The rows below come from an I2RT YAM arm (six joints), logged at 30 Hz.
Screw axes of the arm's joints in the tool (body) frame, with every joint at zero. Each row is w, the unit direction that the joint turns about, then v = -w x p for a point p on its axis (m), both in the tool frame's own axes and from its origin. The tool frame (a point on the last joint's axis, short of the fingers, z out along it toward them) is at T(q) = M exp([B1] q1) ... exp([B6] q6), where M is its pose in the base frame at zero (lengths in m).
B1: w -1 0 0 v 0 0.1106 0
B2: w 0 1 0 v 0.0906 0 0.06
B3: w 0 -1 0 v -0.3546 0 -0.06
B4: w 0 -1 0 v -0.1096 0 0
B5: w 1 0 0 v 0 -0.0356 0
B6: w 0 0 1 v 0 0 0
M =
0 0 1 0.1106
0 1 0 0
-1 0 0 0.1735
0 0 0 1
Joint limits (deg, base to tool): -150..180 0..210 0..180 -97..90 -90..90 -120..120
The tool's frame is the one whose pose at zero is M.
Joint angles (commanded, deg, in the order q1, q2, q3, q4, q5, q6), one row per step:
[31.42 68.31 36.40 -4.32 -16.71 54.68]
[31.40 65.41 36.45 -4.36 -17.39 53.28]
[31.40 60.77 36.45 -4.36 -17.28 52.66]
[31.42 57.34 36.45 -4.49 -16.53 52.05]
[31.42 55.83 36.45 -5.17 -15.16 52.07]
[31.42 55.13 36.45 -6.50 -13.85 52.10]
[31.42 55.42 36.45 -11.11 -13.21 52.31]
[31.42 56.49 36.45 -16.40 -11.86 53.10]
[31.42 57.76 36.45 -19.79 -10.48 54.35]
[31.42 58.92 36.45 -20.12 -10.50 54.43]
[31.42 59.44 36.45 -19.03 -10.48 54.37]
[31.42 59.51 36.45 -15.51 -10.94 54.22]
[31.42 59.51 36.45 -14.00 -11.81 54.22]
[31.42 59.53 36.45 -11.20 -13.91 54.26]
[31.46 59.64 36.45 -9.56 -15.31 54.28]
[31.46 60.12 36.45 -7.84 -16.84 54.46]
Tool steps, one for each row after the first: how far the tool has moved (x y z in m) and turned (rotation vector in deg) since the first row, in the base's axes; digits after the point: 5 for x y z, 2 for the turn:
[-0.00488 -0.00261 0.01177 1.12 -3.20 1.30]
[-0.01337 -0.00787 0.02948 3.11 -7.64 1.50]
[-0.02026 -0.01250 0.04176 4.12 -11.08 1.14]
[-0.02341 -0.01539 0.04586 3.94 -12.12 -0.07]
[-0.02530 -0.01746 0.04593 3.04 -11.89 -1.19]
[-0.02786 -0.01948 0.03715 0.25 -7.77 -1.68]
[-0.02987 -0.02167 0.02503 -3.41 -2.29 -3.00]
[-0.03043 -0.02300 0.01565 -6.03 1.93 -4.67]
[-0.02878 -0.02198 0.01129 -6.81 3.22 -4.65]
[-0.02670 -0.02072 0.01106 -6.53 2.70 -4.64]
[-0.02307 -0.01817 0.01596 -4.46 -0.11 -4.31]
[-0.02191 -0.01684 0.01829 -3.17 -1.10 -3.67]
[-0.02010 -0.01424 0.02270 -0.59 -2.77 -2.05]
[-0.01911 -0.01247 0.02502 0.93 -3.64 -0.90]
[-0.01739 -0.01034 0.02617 2.41 -4.13 0.27]

